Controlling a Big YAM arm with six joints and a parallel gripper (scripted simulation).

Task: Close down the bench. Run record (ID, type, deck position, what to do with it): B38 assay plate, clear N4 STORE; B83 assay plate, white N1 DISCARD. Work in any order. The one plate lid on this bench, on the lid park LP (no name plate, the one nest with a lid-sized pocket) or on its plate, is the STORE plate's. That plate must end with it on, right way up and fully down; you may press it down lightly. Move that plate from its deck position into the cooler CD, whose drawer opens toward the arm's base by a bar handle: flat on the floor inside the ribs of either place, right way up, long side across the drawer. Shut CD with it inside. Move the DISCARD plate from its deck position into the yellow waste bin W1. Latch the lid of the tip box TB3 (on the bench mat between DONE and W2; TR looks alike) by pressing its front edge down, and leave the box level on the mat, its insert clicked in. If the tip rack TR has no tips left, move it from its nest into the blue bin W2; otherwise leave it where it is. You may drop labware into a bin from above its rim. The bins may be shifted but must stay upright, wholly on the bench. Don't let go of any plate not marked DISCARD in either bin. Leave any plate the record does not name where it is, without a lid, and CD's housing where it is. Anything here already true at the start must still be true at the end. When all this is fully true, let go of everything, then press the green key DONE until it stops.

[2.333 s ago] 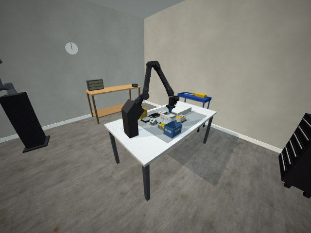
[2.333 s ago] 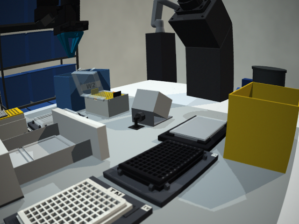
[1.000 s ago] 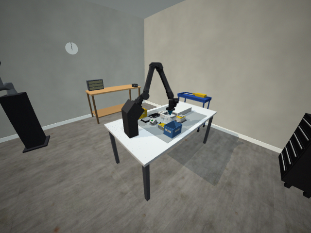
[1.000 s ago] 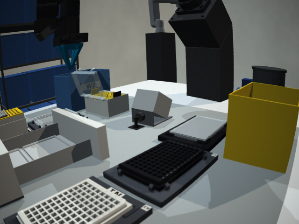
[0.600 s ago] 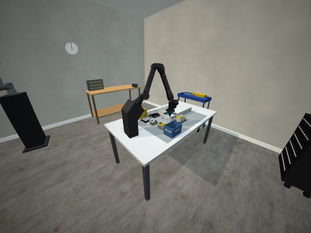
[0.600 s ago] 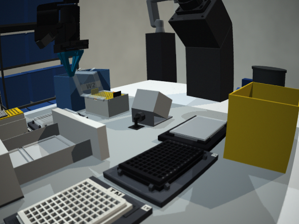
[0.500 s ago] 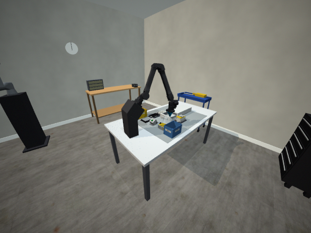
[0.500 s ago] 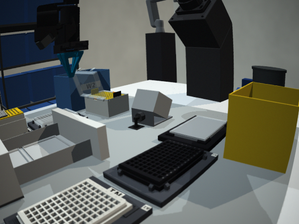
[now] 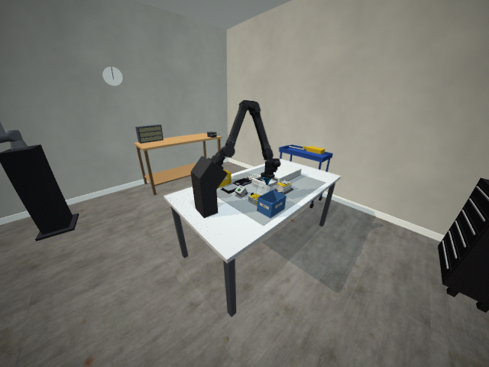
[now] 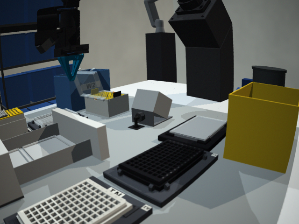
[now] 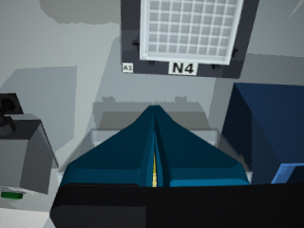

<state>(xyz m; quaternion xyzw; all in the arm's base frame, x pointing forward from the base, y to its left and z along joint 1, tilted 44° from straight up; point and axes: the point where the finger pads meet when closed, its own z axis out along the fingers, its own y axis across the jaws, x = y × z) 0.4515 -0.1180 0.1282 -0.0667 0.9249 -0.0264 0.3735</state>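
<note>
My hand is 6 cm past the tip box lid, 3 cm above it and 1 cm to the left of it. The rest, counted from my hand: blue bin W2: 17 cm to the right, 11 cm behind, 9 cm below; then tip box TB3: 11 cm behind, 6 cm below, 2 cm to the right; then clear plate: 11 cm below, 6 cm ahead, 2 cm to the right.
</note>
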